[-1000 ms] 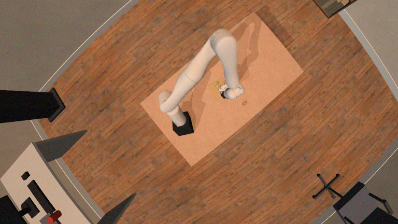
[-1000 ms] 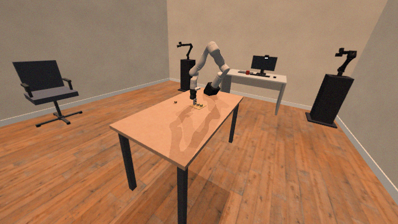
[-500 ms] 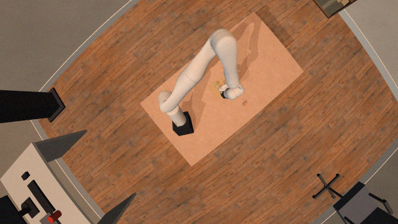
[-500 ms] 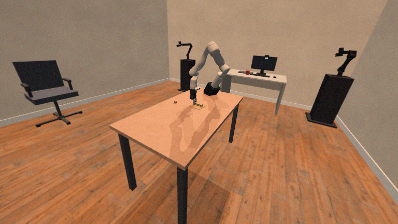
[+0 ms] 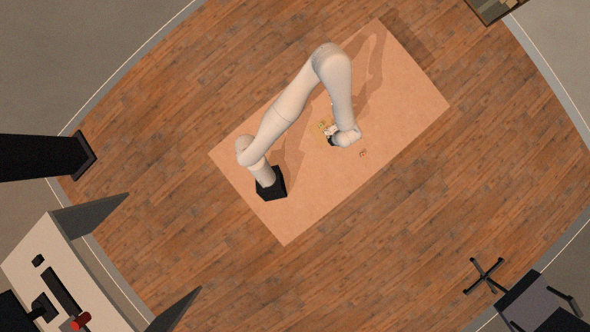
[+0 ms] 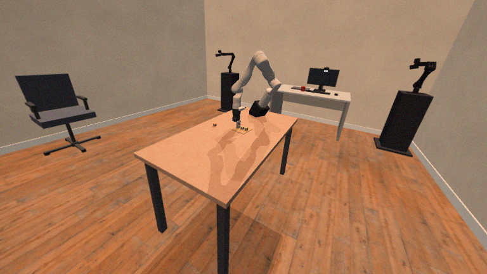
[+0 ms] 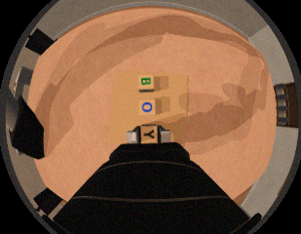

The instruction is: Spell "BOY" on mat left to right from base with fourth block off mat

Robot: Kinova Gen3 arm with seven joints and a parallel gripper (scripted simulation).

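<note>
Now: the mat 4 cm to the left of my hand and 2 cm below it.
</note>
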